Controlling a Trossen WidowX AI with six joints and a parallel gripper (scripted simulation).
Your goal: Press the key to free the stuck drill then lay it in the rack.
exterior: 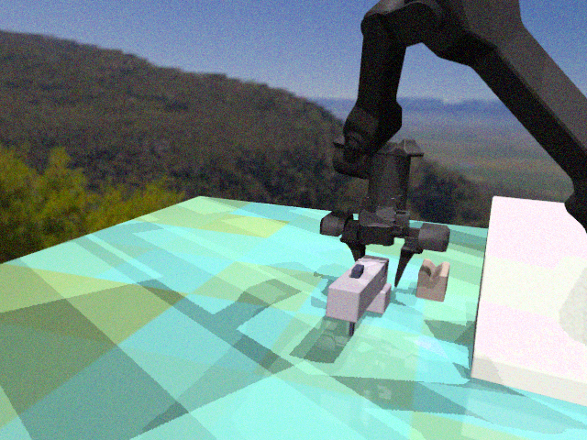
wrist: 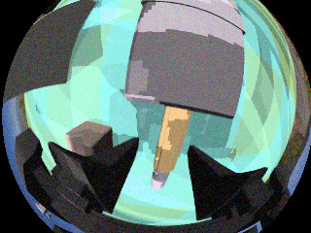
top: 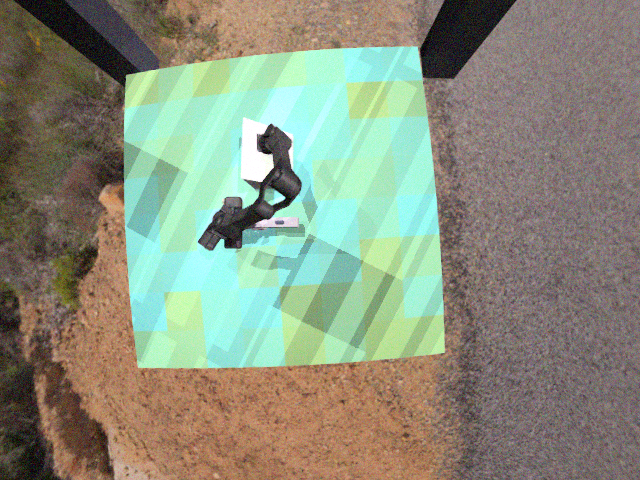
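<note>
Right now the drill is 40 mm to the left of my gripper tip and 40 mm above it. Round my gripper tip: dark key 170 mm to the left, 50 mm above; block 140 mm to the left, 40 mm above; brown notched rack 80 mm behind, 30 mm to the right, 10 mm above.
</note>
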